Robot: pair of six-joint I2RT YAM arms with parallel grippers.
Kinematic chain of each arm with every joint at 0, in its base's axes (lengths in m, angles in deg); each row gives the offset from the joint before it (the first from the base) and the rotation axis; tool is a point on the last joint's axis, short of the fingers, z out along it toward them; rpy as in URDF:
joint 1: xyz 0 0 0.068 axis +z
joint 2: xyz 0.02 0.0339 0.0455 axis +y
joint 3: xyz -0.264 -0.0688 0 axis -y
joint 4: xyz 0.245 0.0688 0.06 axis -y
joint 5: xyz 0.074 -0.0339 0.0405 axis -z
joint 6: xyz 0.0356 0 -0.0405 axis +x
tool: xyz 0 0 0 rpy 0 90 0
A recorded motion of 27 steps. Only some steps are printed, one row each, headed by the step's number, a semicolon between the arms.
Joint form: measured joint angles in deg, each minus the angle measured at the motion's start. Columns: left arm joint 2, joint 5, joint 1, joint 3, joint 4, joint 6; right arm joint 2, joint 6, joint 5, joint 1, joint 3, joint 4.
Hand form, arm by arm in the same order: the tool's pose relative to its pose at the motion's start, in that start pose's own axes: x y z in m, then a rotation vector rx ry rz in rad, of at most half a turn. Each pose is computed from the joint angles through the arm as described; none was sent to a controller.
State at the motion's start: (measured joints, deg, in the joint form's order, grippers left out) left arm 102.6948 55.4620 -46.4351 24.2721 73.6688 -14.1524; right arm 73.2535 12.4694 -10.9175 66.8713 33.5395 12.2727
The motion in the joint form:
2: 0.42 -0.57 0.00 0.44 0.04 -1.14; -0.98 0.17 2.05 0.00 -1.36 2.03
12: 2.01 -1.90 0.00 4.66 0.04 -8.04; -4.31 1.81 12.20 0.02 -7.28 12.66
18: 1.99 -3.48 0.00 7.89 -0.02 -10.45; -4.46 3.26 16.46 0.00 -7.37 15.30
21: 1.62 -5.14 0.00 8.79 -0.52 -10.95; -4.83 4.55 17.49 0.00 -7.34 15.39
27: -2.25 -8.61 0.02 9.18 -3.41 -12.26; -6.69 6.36 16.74 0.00 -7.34 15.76
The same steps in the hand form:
2: -0.0004 0.0020 0.0011 -0.0095 -0.0031 -0.0190; 0.0015 -0.0010 -0.0032 0.0288 -0.0355 -0.0020
12: -0.0129 0.0141 0.0108 -0.0230 -0.0363 -0.1021; 0.0078 -0.0064 -0.0158 0.1673 -0.2133 0.0170
18: -0.0285 0.0208 0.0171 -0.0371 -0.0774 -0.0995; 0.0026 -0.0077 -0.0179 0.2248 -0.2800 0.0461
21: -0.0341 0.0227 0.0186 -0.0609 -0.0961 -0.0983; 0.0012 -0.0077 -0.0193 0.2366 -0.2955 0.0699
27: -0.0503 0.0179 0.0162 -0.1106 -0.1346 -0.1043; -0.0041 -0.0048 -0.0256 0.2085 -0.3331 0.0978

